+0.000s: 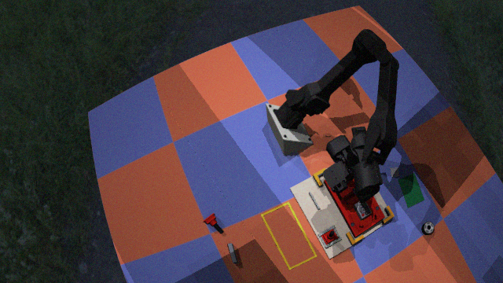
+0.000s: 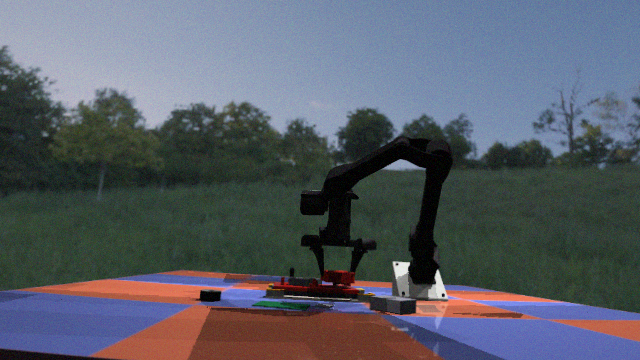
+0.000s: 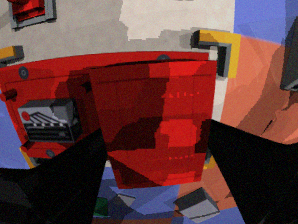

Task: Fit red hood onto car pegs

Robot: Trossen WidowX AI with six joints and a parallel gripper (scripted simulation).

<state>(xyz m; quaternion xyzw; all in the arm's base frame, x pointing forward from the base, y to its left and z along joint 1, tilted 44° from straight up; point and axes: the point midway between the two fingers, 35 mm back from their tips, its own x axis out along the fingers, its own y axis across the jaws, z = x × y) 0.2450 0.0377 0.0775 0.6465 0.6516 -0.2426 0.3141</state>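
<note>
Now: the grey engine block 90 mm ahead of my gripper tip, 20 mm below it and 10 mm to the left of it. Also, from my gripper tip: green plate (200 mm to the left, 120 mm ahead, 50 mm below); then grey jig (50 mm ahead, 40 mm below, 10 mm to the right); then red hood (10 mm above).
</note>
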